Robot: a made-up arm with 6 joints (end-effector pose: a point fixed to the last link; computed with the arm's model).
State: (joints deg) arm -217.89 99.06 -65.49 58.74 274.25 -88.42
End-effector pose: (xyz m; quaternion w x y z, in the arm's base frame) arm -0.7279 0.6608 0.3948 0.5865 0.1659 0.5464 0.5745
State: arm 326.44 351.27 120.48 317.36 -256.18 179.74
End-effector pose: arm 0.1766 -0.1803 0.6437 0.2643 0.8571 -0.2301 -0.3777
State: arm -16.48 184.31 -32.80 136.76 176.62 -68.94
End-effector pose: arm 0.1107 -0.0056 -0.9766 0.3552 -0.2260 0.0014 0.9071
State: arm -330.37 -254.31 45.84 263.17 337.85 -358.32
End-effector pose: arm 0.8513 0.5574 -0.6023 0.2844 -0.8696 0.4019 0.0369
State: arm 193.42 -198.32 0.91 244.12 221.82 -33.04
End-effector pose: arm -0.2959 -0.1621 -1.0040 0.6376 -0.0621 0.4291 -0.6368
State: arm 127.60 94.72 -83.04 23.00 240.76 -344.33
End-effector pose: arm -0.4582 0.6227 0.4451 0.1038 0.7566 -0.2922 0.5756
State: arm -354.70 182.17 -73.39 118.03 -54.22 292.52
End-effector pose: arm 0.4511 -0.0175 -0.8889 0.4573 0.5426 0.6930 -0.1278
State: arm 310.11 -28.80 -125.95 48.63 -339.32 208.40
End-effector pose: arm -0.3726 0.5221 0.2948 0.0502 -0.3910 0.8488 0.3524
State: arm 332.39 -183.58 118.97 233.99 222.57 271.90
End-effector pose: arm -0.1972 0.1969 -0.4813 0.6533 0.2325 0.6513 0.3081
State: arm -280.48 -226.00 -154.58 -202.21 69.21 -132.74
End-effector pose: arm -0.0058 0.3054 -0.0156 0.4683 0.1162 -0.6874 0.5429
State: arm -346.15 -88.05 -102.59 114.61 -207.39 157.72
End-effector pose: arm -0.6930 -0.1002 -0.2144 0.8679 -0.2053 0.0620 0.4481
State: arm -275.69 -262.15 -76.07 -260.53 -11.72 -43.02
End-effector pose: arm 0.0991 0.9837 0.5161 0.3449 0.0468 0.2222 0.9108
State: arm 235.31 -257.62 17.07 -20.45 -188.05 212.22
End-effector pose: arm -0.5875 -0.8768 -0.2470 0.4770 -0.0341 0.5591 0.6773
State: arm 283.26 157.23 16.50 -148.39 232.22 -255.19
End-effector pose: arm 0.1282 -0.2470 -1.0106 0.0397 0.1127 0.4686 0.8753
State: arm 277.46 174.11 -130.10 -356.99 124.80 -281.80
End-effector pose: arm 0.0802 -0.4098 -0.4625 0.0981 0.9780 0.1832 0.0163
